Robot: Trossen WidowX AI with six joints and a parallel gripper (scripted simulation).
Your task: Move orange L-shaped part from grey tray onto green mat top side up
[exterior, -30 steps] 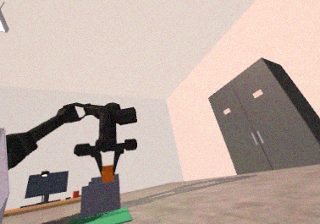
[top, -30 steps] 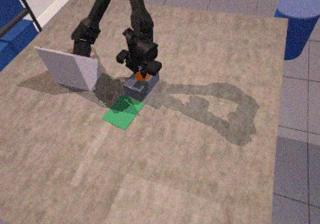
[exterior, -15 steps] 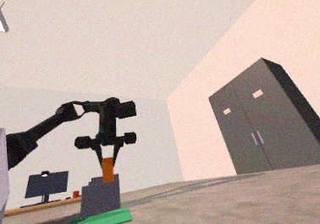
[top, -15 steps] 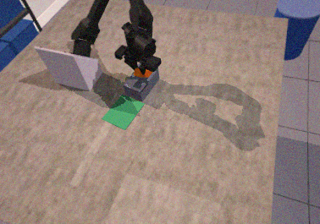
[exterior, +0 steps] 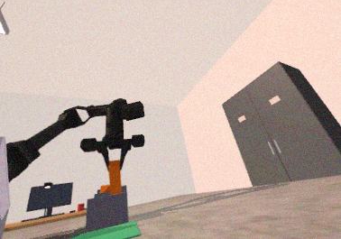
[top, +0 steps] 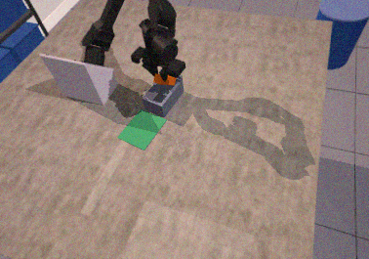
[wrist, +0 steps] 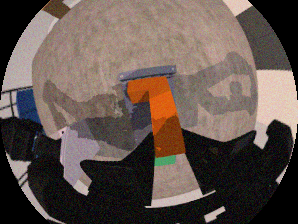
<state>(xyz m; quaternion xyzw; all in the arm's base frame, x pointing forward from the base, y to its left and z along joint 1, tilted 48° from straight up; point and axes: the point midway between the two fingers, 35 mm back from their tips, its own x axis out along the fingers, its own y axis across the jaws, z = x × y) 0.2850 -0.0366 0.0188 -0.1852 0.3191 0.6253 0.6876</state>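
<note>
My gripper tip is now 14 cm to the left of the green mat, 14 cm above it and 4 cm past it. Also, from my gripper tip: orange L-shaped part: 3 cm to the left, 3 cm below, 1 cm behind.
</note>
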